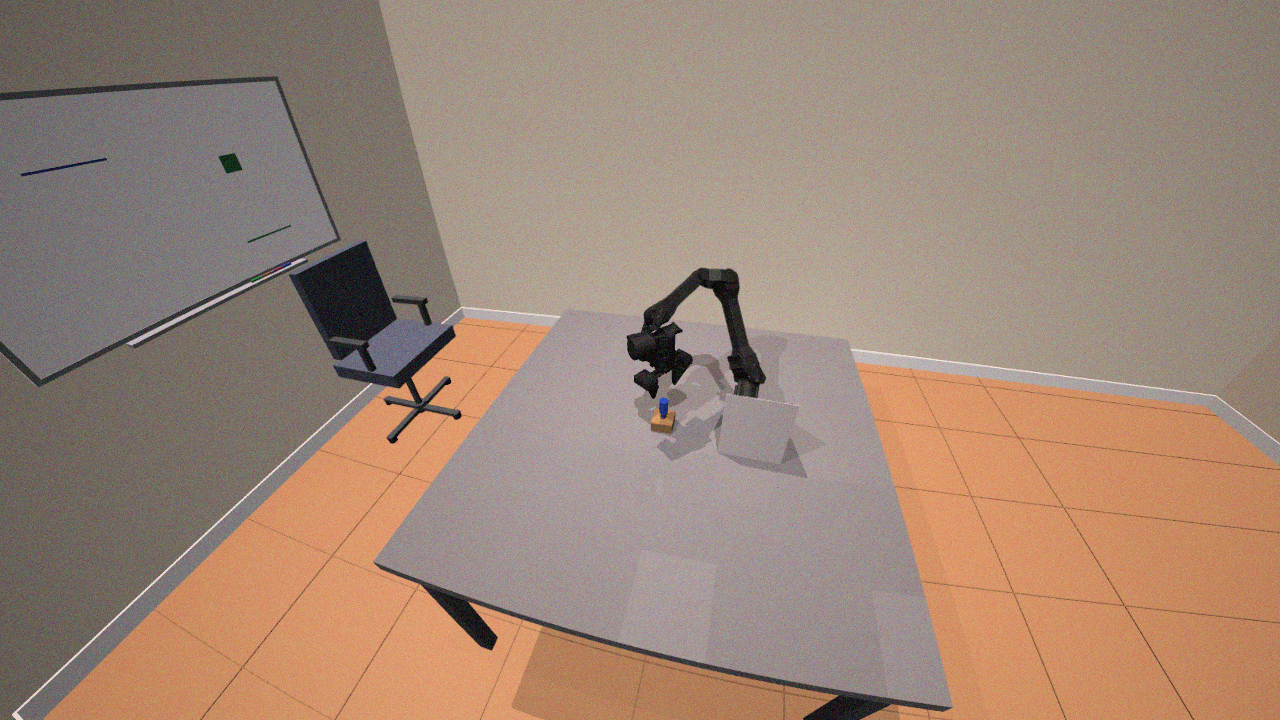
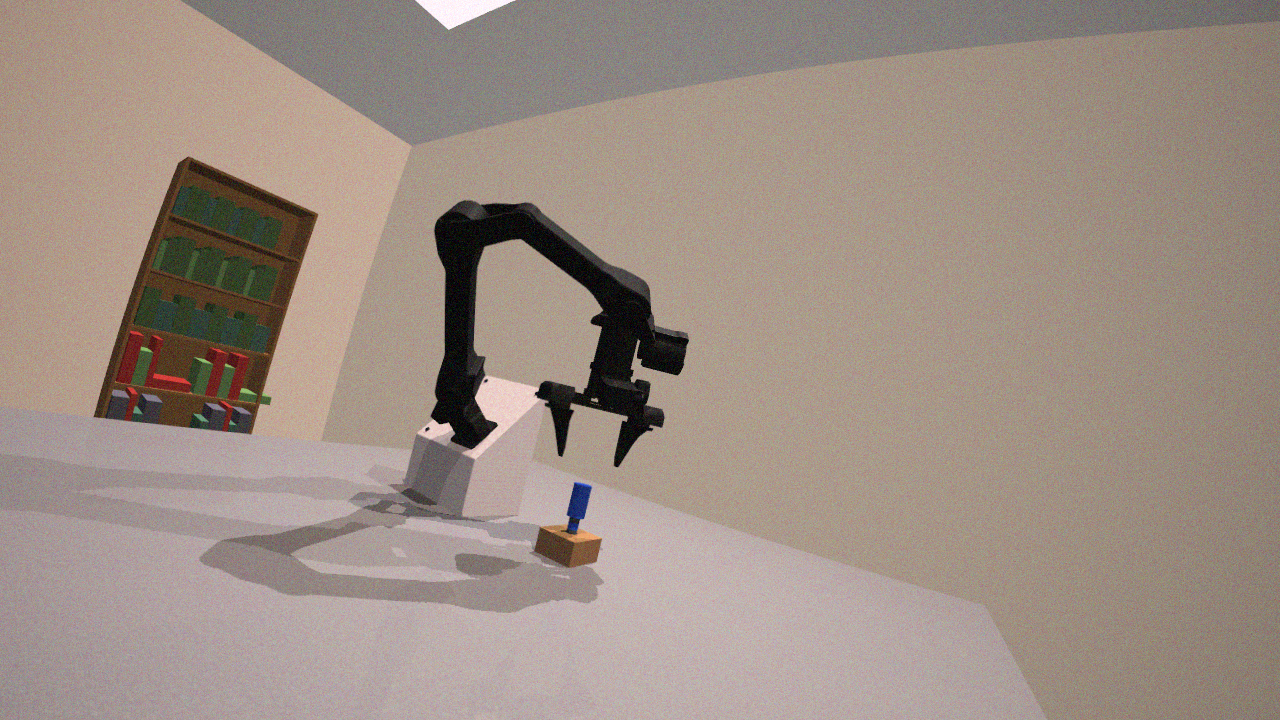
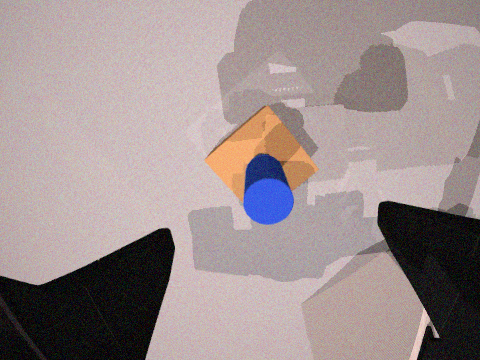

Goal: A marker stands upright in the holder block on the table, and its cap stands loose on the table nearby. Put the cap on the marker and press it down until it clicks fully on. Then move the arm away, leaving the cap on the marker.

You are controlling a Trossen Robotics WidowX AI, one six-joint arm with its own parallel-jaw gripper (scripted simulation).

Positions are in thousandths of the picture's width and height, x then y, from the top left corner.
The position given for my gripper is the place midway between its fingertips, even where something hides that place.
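Labels:
You can see my gripper in image 1 (518, 544), and the gripper is there in image 2 (460, 641) and in image 3 (580, 635) as well.

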